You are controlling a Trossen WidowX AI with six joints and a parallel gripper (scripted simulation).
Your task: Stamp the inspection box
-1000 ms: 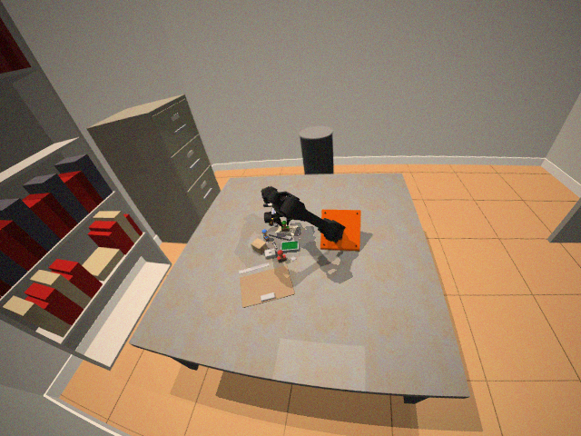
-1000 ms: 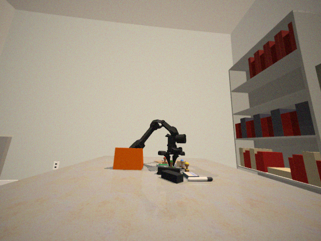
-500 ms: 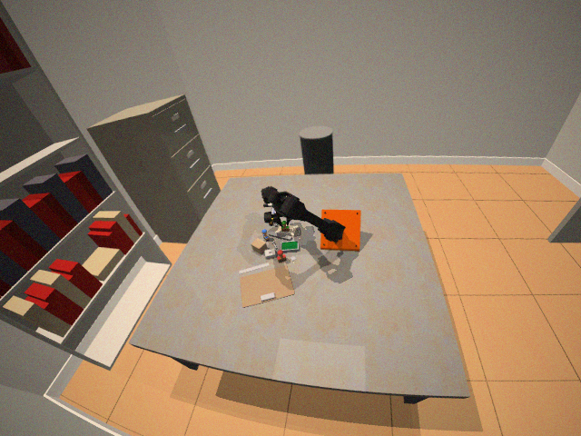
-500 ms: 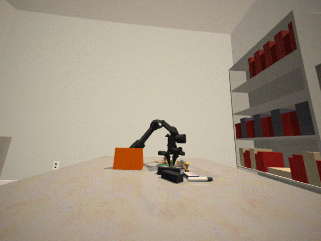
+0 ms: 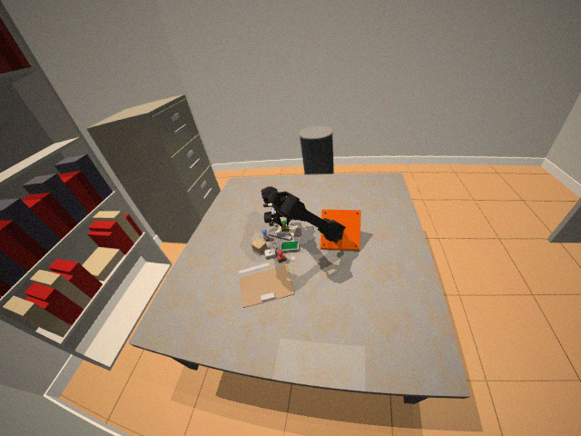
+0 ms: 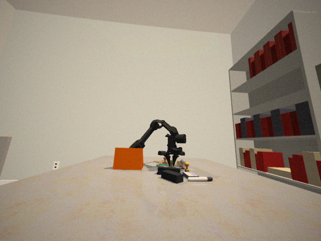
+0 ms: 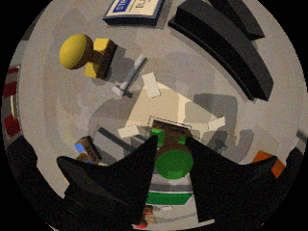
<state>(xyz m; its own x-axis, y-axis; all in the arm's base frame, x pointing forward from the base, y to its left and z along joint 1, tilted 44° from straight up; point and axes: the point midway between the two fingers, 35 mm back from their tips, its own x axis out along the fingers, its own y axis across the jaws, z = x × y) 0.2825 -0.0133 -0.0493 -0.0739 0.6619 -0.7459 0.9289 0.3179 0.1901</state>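
The green-knobbed stamp lies 1 cm below my gripper tip. Round my gripper tip: blue-knob stamp: 8 cm to the left, 8 cm ahead, 1 cm below; cream card: 3 cm below, 1 cm behind; yellow-knobbed stamp: 10 cm ahead, 4 cm to the right, 1 cm below.
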